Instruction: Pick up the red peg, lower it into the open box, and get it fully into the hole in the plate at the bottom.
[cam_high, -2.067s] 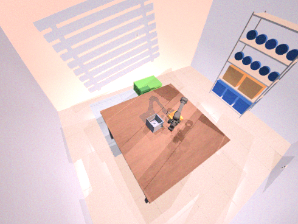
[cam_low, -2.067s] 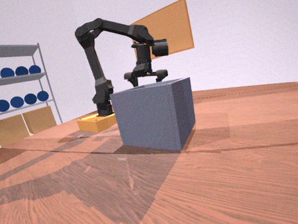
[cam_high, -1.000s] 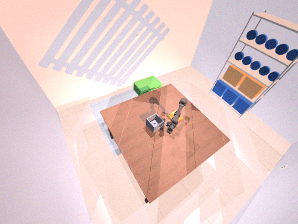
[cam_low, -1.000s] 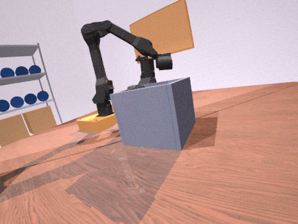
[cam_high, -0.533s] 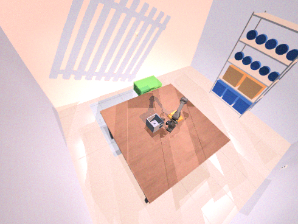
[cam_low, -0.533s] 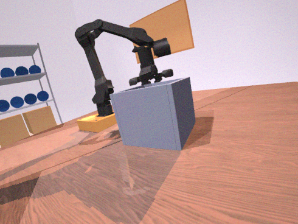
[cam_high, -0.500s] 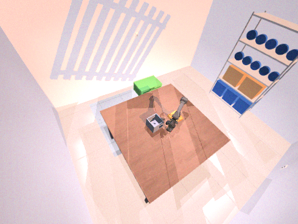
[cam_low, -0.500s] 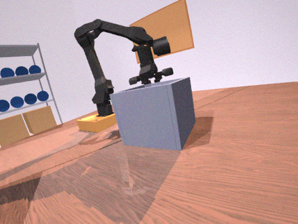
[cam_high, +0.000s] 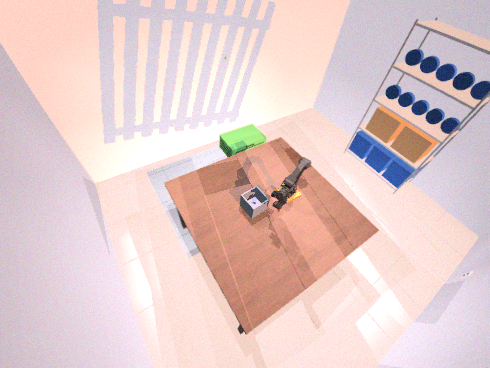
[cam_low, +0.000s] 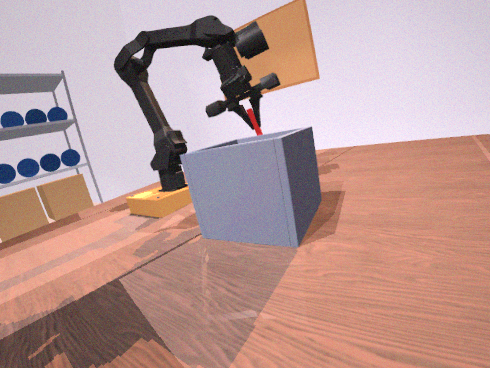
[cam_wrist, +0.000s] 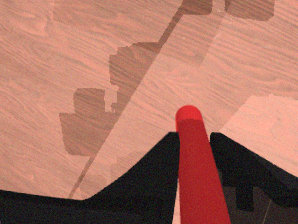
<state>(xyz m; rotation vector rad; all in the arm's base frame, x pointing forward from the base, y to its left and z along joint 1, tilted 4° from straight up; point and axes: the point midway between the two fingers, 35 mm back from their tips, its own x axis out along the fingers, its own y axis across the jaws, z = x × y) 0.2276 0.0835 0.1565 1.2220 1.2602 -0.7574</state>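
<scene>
Right now my gripper tip is 7 cm short of the plate, 19 cm to the left of it and 10 cm above it. Also, from my gripper tip: red peg 1 cm above.
</scene>
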